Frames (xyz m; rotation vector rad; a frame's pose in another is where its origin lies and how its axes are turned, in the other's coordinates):
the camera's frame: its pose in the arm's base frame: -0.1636 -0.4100 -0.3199 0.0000 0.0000 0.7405
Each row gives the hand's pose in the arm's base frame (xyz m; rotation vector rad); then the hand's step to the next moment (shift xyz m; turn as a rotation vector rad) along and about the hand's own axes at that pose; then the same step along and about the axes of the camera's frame.
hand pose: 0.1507 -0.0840 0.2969 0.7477 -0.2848 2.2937
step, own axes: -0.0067 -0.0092 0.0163 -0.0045 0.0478 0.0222
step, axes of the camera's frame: 0.0105 -0.0142 0.0092 -0.0462 -0.0205 0.0156
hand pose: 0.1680 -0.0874 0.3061 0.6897 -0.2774 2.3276
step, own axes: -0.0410 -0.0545 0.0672 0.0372 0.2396 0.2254
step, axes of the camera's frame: 0.0608 -0.0655 0.0343 -0.2314 -0.1154 0.2066
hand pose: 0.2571 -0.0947 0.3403 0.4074 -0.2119 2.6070
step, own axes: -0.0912 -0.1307 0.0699 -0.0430 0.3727 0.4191
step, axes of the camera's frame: 0.1551 -0.0639 0.0463 -0.3258 -0.2921 0.3535
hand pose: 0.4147 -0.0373 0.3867 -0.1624 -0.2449 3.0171
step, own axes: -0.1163 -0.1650 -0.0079 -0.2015 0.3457 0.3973
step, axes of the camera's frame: 0.1985 0.0209 0.0310 -0.1988 -0.3931 0.3520
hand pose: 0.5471 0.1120 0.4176 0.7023 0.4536 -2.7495
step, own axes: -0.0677 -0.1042 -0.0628 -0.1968 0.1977 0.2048
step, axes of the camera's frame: 0.1241 0.0628 0.0057 -0.0405 -0.2611 0.2235
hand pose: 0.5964 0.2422 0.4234 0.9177 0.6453 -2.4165
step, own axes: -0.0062 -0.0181 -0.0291 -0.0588 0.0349 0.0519
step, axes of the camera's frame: 0.0275 0.0187 -0.0104 -0.0028 -0.0538 0.0668
